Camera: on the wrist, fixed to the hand. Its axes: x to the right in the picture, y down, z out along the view.
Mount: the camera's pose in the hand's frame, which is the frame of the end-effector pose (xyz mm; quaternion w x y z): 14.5 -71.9 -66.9 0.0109 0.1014 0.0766 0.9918
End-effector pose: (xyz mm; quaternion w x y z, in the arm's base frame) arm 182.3 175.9 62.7 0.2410 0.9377 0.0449 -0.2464
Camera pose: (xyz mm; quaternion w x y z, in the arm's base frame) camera 209.9 270.4 75.8 0.1485 0.0981 -0.9360 0.3036
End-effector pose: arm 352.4 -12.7 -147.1 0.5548 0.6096 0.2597 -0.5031
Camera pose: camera 316.5 64.5 -198.2 0.4233 0.3590 -0.6103 0.5652
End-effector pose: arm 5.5 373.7 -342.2 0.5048 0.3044 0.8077 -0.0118
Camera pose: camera -89.2 343.9 -342.1 0.0755 -0.8565 0.2556 -0.4420
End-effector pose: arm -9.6 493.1 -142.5 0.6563 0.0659 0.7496 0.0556
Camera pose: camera -79.7 425.0 -160.0 0.1121 -0.8065 0.0013 -0.5806
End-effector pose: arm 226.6 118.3 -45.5 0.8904 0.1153 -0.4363 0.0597
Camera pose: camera 301.4 66.1 -84.7 0.0278 0.3458 0.0449 -0.9368
